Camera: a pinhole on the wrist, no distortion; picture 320 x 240 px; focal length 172.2 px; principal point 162.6 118.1 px. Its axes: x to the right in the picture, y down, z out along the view. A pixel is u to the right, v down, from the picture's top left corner.
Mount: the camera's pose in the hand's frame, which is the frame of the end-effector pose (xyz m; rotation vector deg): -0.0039 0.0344 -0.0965 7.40 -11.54 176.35
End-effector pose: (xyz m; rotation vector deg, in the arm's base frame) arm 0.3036 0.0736 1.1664 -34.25 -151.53 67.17
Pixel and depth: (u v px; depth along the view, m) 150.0 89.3 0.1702
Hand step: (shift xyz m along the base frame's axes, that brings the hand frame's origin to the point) -0.0344 -0.0152 -0.0788
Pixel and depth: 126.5 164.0 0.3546
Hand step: -0.1916 -0.1832 -0.0756
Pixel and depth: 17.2 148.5 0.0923
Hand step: -0.0669 0.0455 0.0084
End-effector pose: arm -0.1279 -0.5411 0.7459 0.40 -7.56 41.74
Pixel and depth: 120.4 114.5 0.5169
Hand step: 0.0930 0.0657 0.4225
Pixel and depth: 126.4 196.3 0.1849
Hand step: 0.0742 -0.0303 0.0799
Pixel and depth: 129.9 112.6 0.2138
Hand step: 0.0194 0.0381 0.1173
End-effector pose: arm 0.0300 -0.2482 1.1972 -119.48 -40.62 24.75
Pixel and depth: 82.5 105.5 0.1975
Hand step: 0.0372 0.1150 -0.0716
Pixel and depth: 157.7 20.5 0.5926
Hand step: -0.1287 0.2502 -0.5398
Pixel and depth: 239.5 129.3 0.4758
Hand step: -0.3638 0.1537 -0.1707
